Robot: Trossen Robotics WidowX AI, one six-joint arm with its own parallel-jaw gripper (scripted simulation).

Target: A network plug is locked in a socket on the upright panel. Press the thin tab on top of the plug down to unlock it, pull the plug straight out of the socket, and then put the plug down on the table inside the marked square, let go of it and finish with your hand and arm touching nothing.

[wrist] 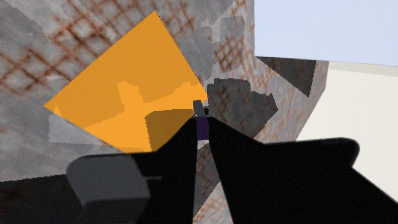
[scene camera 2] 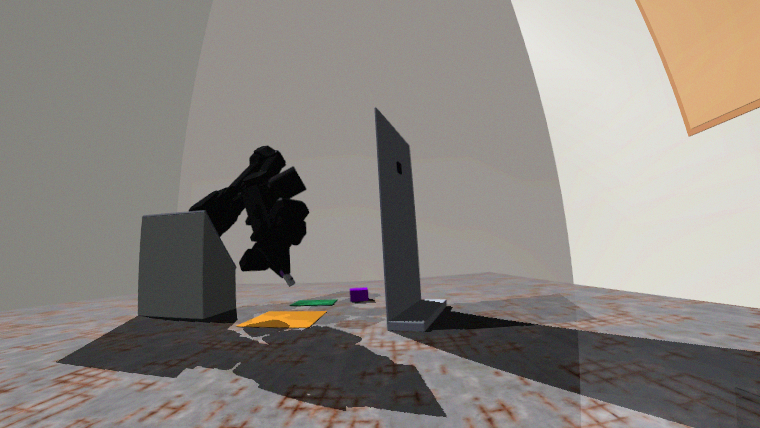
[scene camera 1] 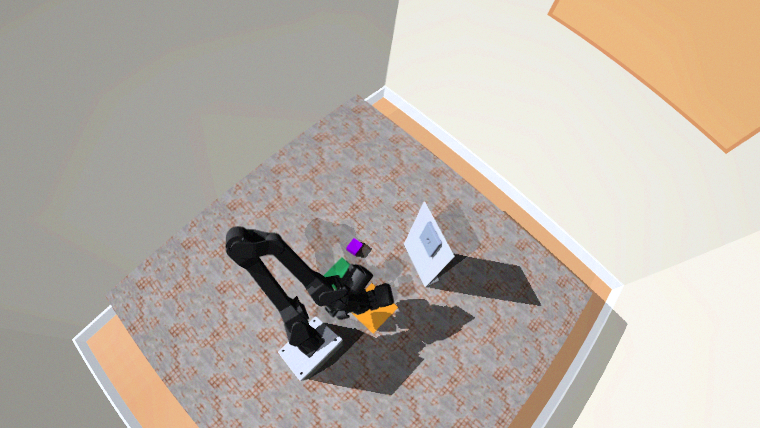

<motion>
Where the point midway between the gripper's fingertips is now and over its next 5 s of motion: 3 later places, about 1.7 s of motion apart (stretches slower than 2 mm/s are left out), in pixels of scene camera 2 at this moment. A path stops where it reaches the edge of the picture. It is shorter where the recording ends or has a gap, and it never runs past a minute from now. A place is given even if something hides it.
My gripper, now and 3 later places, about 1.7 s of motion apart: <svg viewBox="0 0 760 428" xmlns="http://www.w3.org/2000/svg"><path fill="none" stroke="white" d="M286 275L287 295L286 307L282 293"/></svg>
</motion>
